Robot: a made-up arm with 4 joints. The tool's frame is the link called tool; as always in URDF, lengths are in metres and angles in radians. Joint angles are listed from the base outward. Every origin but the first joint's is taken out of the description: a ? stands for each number. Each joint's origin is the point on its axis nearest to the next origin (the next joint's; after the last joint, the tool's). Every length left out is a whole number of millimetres.
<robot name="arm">
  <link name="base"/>
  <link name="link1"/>
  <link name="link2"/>
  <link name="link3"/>
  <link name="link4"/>
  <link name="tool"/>
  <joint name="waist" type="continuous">
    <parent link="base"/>
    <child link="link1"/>
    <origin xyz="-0.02 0 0.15" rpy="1.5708 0 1.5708"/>
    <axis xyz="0 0 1"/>
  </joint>
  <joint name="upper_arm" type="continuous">
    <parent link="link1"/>
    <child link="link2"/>
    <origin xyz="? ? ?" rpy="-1.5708 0 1.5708"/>
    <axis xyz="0 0 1"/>
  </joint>
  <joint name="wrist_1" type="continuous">
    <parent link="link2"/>
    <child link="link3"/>
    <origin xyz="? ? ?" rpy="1.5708 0 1.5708"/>
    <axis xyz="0 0 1"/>
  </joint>
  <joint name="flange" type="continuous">
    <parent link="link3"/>
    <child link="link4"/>
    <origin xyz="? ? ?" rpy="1.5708 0 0"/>
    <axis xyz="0 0 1"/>
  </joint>
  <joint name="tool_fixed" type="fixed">
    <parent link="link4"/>
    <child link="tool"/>
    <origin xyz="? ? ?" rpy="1.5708 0 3.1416"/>
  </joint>
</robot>
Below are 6 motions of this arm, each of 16 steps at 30 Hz.
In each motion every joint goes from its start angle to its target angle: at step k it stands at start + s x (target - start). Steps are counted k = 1, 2, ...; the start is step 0. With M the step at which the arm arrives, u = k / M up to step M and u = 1 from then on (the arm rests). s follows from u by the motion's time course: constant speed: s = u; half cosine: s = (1 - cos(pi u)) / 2; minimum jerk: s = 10 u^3 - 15 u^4 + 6 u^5.
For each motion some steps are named. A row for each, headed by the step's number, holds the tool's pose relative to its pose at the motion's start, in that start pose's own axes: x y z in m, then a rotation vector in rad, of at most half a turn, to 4 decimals.
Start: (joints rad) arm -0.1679 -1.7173 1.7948 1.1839
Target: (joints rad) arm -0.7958 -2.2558 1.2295 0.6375
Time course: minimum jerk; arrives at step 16
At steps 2, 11, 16:
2: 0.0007 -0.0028 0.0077 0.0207 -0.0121 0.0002
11: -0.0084 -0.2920 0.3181 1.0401 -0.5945 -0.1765
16: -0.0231 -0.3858 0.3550 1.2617 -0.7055 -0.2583

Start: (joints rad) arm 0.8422 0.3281 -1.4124 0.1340
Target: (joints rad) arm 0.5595 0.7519 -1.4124 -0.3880
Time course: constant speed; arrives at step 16
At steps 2, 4, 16:
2: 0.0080 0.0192 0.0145 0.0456 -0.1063 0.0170
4: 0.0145 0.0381 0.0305 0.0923 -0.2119 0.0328
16: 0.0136 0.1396 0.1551 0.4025 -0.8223 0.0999

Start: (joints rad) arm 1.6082 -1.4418 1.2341 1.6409
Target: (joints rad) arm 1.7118 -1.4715 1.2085 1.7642
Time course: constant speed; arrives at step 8
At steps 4, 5, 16:
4: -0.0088 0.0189 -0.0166 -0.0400 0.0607 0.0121
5: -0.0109 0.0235 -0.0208 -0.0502 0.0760 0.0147
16: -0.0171 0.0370 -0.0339 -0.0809 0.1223 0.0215

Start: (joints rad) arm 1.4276 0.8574 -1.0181 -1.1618
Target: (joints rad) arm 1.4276 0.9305 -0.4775 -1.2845
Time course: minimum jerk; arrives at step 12
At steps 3, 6, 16:
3: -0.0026 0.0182 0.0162 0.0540 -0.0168 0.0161
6: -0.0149 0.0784 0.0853 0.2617 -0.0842 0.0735
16: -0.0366 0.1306 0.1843 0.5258 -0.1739 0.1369

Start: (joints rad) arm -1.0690 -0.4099 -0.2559 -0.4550
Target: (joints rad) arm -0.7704 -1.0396 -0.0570 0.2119
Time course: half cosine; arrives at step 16
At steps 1, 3, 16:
1: -0.0044 0.0007 0.0016 0.0023 0.0129 0.0023
3: -0.0381 0.0054 0.0151 0.0196 0.1132 0.0212
16: -0.3526 -0.0145 0.3272 0.1844 1.3127 0.3958

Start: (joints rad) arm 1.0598 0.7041 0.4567 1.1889
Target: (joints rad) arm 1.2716 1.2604 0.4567 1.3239
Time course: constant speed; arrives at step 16
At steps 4, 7, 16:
4: -0.0122 -0.0263 0.0636 0.0248 -0.1078 -0.0387
7: -0.0260 -0.0486 0.1098 0.0465 -0.1870 -0.0711
16: -0.0890 -0.1277 0.2350 0.1265 -0.4155 -0.1849

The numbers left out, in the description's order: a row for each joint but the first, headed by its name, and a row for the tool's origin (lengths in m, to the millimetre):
upper_arm: 0.2 0.15 0
wrist_1: -0.34 -0.05 0
flange: -0.25 -0.33 0
tool: 0.08 -0.07 0

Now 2 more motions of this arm.
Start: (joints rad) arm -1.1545 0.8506 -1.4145 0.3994
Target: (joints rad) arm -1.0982 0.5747 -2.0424 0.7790
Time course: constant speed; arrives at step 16
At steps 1, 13, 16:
1: 0.0125 -0.0123 0.0008 0.0014 0.0284 -0.0451
13: 0.1282 -0.1969 0.0219 0.0887 0.3113 -0.5812
16: 0.1448 -0.2511 0.0324 0.1316 0.3619 -0.7113

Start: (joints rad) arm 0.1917 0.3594 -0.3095 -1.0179
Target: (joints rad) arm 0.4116 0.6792 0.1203 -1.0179
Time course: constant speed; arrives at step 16
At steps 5, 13, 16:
5: 0.0616 0.0538 0.0338 0.1356 -0.0819 -0.0165
13: 0.1578 0.1115 0.0937 0.3241 -0.2361 -0.0257
16: 0.1916 0.1248 0.1162 0.3847 -0.3001 -0.0232

